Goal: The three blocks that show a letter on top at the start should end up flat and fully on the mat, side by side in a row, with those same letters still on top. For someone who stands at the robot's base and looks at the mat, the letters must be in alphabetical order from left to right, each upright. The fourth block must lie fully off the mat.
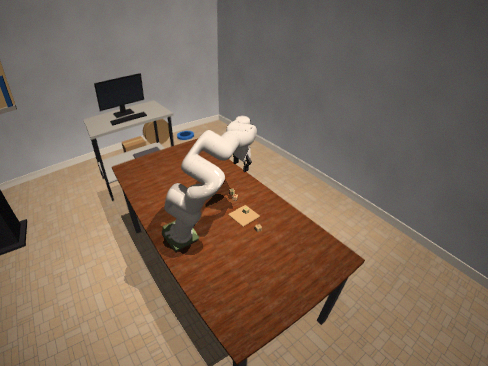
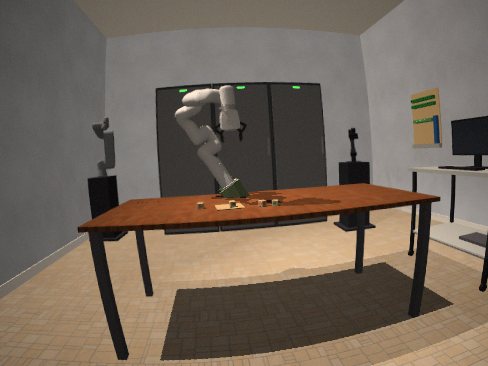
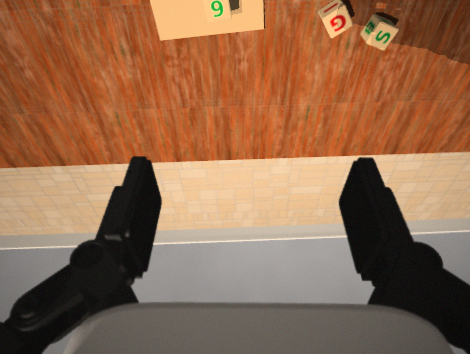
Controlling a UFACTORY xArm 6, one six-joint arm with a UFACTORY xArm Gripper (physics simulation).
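Places are measured from the arm's base along level axes (x right, y ahead, z up), in metres.
Where they show: gripper, fingertip midpoint: [image 1: 240,167] [image 2: 231,141] [image 3: 250,179]; arm's base, origin of the base link: [image 1: 181,232] [image 2: 228,185].
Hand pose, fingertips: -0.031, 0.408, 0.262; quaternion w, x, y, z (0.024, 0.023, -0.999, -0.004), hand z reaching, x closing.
Observation:
Each offset is from my fingertips to the top centre of the thing, as dx, dy, dz. Level surfaces: height alone.
My gripper [image 1: 247,166] [image 2: 231,140] [image 3: 250,179] is open and empty, high above table level, well away from the blocks. A block {+0.016, +0.032, -0.300} [image 1: 246,210] [image 2: 232,204] [image 3: 217,9] with a green 6 on top stands on the tan mat {+0.033, +0.006, -0.330} [image 1: 242,220] [image 2: 220,207] [image 3: 175,25]. A block {-0.134, +0.046, -0.304} [image 1: 234,197] [image 2: 262,203] [image 3: 337,22] with a red G on top and a block {-0.198, +0.061, -0.304} [image 1: 232,192] [image 2: 275,202] [image 3: 383,36] with a green S on top stand off the mat, close together and turned at angles. Another block {+0.182, +0.004, -0.304} [image 1: 258,228] [image 2: 200,205] stands off the opposite side; its top is unreadable.
The arm's green base [image 1: 172,238] [image 2: 234,189] stands at one long edge of the brown table {dz -0.334} [image 1: 280,280] [image 2: 150,212] [image 3: 225,120]. A desk [image 1: 102,124] with a monitor [image 1: 120,92] [image 2: 470,135] stands apart from the table.

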